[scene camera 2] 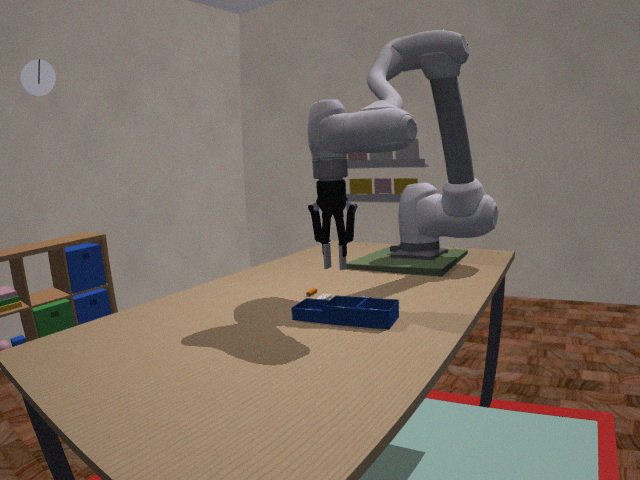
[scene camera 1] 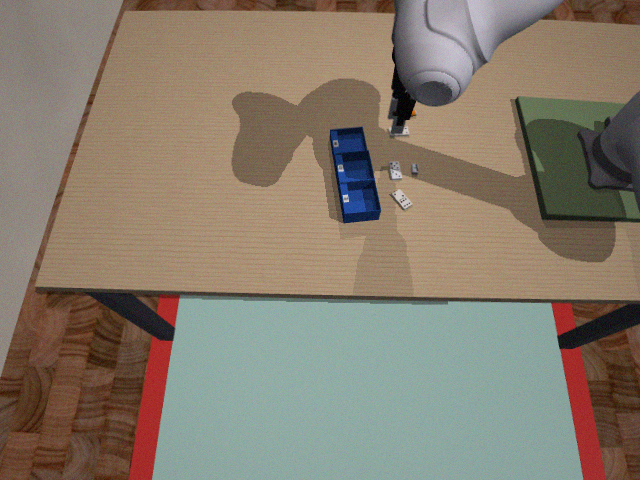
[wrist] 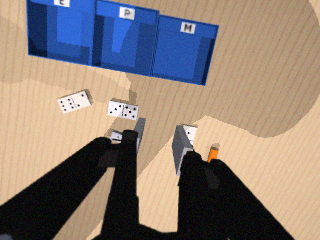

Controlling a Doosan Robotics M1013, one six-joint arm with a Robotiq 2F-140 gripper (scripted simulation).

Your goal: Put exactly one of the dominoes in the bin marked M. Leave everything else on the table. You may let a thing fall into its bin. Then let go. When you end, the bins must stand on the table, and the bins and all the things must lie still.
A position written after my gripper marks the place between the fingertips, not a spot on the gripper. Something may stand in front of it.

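Observation:
My gripper is visible to me in scene camera 2 (scene camera 2: pixel 335 268) and again in the wrist view (wrist: pixel 159 132). There is a blue three-compartment bin here as well: I find it in scene camera 1 (scene camera 1: pixel 363 196), while scene camera 2 (scene camera 2: pixel 340 310) and the wrist view (wrist: pixel 104 41) show the bin too.

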